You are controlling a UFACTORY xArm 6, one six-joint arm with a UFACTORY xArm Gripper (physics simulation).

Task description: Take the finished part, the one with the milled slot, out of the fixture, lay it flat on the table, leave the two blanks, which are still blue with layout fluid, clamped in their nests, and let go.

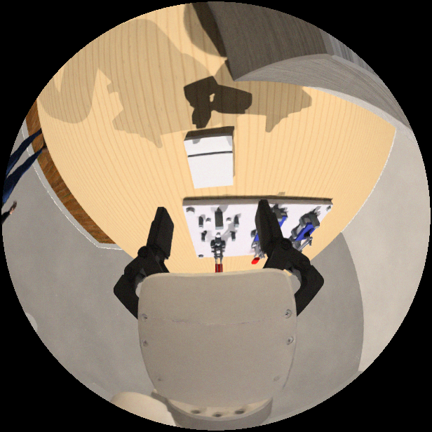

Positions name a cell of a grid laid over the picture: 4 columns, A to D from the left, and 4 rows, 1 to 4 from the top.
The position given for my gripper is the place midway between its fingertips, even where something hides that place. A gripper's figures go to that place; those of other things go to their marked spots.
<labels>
My gripper (B2) is 0.13 m from the lens. A finished part (B2) is 0.19 m from the lens. A white fixture plate (C2) is 0.26 m from the lens. The marked spots on the white fixture plate and the finished part are 0.12 m apart.
</labels>
